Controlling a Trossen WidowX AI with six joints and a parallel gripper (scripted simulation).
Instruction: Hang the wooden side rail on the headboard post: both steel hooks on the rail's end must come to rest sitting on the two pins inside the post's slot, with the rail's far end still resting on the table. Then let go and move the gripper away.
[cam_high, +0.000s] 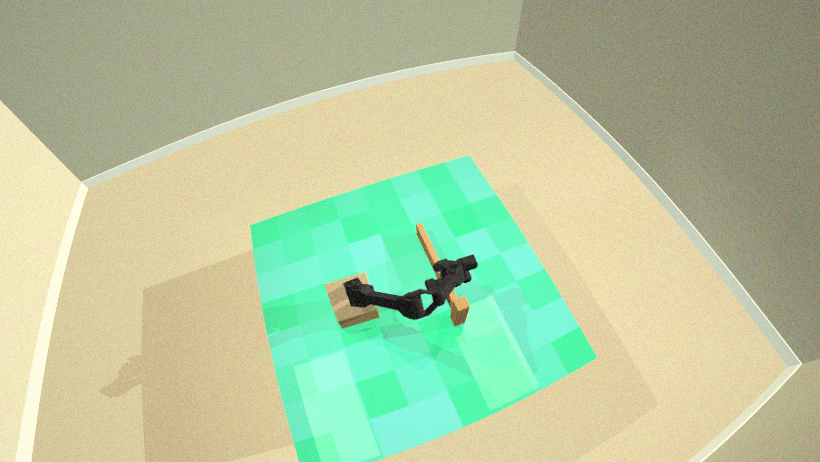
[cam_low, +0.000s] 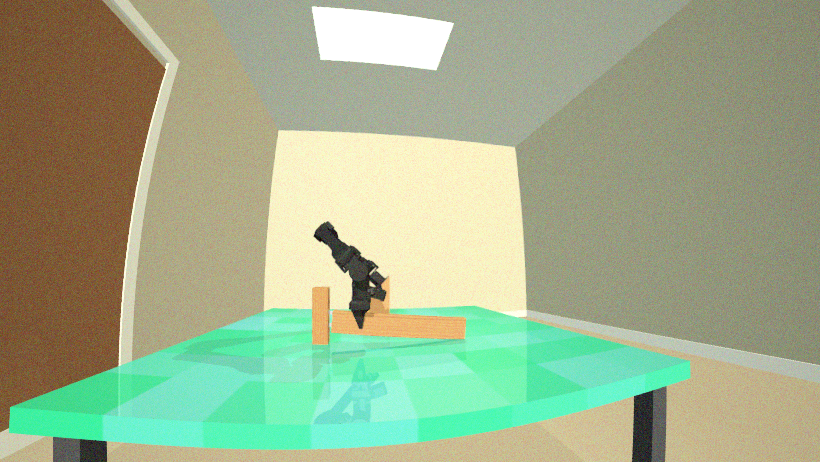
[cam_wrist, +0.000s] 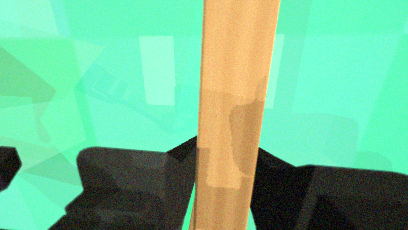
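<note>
The headboard post is 10 mm behind my gripper tip, 130 mm to the right of it and 40 mm above it.
</note>
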